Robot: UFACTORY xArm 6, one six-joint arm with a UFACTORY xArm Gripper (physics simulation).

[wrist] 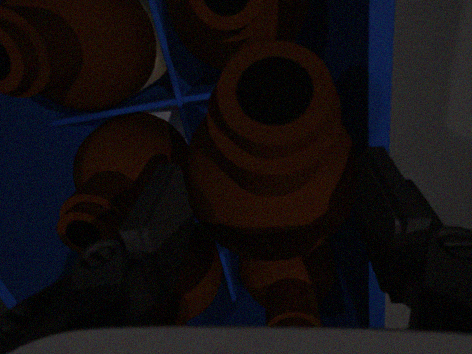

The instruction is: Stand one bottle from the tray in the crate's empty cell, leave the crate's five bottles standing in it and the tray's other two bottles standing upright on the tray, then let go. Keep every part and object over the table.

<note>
In view: a cream-label bottle [87, 62] and a white-label bottle [112, 166].
</note>
